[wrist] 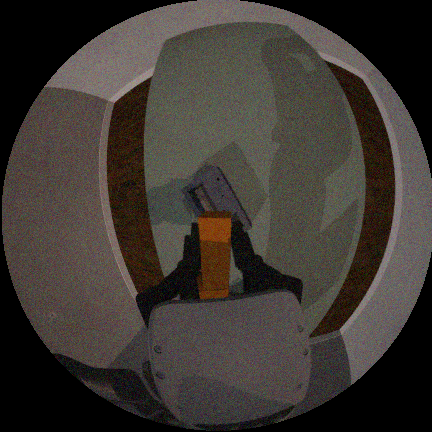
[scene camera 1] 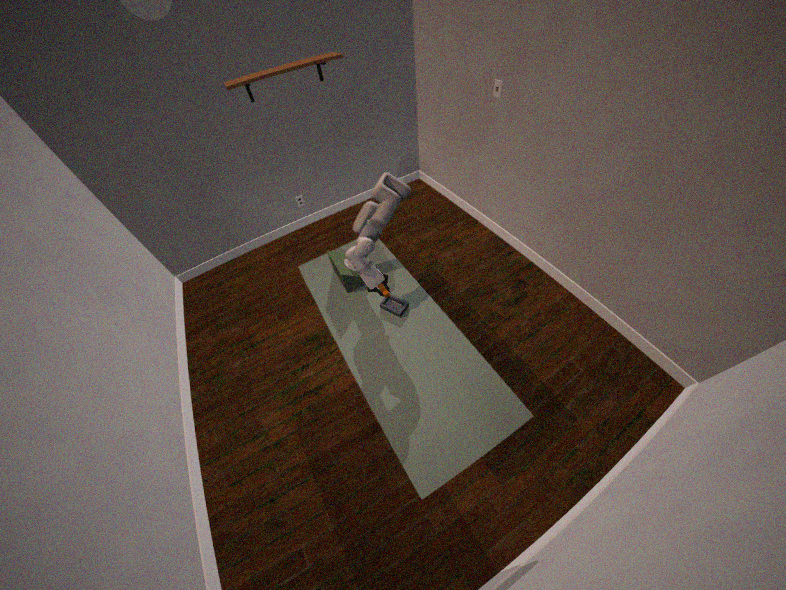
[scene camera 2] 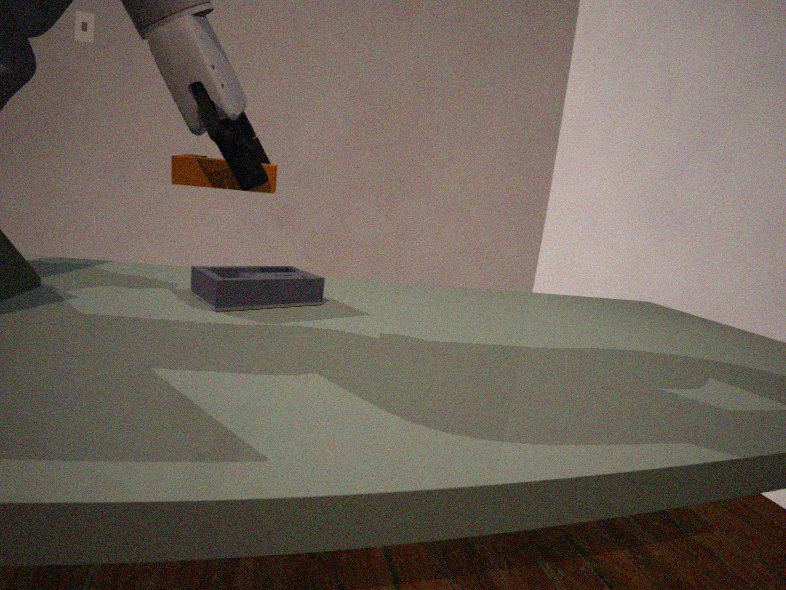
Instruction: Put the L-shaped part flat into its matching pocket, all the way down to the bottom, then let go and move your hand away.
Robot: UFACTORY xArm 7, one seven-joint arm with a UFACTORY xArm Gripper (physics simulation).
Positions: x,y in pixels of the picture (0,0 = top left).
gripper: holds an orange L-shaped part (scene camera 2: 193,170)
